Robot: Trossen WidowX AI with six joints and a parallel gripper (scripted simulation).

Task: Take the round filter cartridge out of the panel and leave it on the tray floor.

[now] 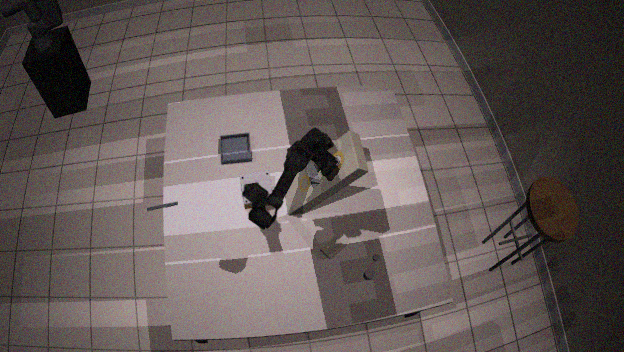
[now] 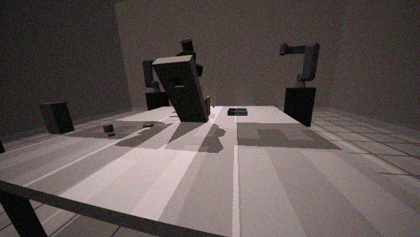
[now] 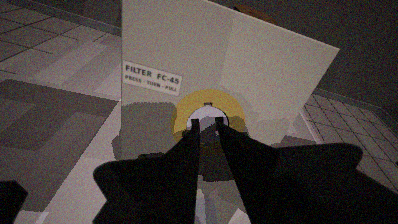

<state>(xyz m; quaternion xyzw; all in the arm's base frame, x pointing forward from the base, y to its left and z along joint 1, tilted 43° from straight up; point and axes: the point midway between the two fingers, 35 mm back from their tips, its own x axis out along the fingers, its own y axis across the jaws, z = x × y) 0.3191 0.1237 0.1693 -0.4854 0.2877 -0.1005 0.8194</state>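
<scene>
Right now the round filter cartridge is 20 mm ahead of my gripper tip and 10 mm below it. From my gripper tip the other things lie so: flat tile 50 mm behind, 270 mm to the right, 280 mm below; then square tray 390 mm behind, 310 mm to the left, 280 mm below.
</scene>
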